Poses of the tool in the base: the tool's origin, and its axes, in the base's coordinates. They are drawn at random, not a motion.
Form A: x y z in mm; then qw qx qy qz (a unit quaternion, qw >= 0).
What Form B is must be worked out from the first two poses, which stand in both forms.
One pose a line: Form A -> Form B
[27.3, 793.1, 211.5, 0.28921, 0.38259, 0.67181, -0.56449] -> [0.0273, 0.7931, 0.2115, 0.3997, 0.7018, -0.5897, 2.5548]
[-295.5, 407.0, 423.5, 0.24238, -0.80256, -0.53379, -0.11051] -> [-0.2955, 0.4070, 0.4235, -0.8272, -0.5502, -0.1139, 2.6520]
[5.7, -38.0, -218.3, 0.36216, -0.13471, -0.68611, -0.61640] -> [0.0057, -0.0380, -0.2183, -0.1445, -0.7361, -0.6613, 2.4004]
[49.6, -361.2, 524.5, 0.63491, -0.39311, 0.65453, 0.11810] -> [0.0496, -0.3612, 0.5245, -0.5088, 0.8472, 0.1529, 1.7658]
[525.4, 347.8, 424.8, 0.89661, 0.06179, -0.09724, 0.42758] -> [0.5254, 0.3478, 0.4248, 0.1395, -0.2196, 0.9656, 0.9175]
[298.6, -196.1, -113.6, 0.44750, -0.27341, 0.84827, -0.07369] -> [0.2986, -0.1961, -0.1136, -0.3057, 0.9485, -0.0824, 2.2137]
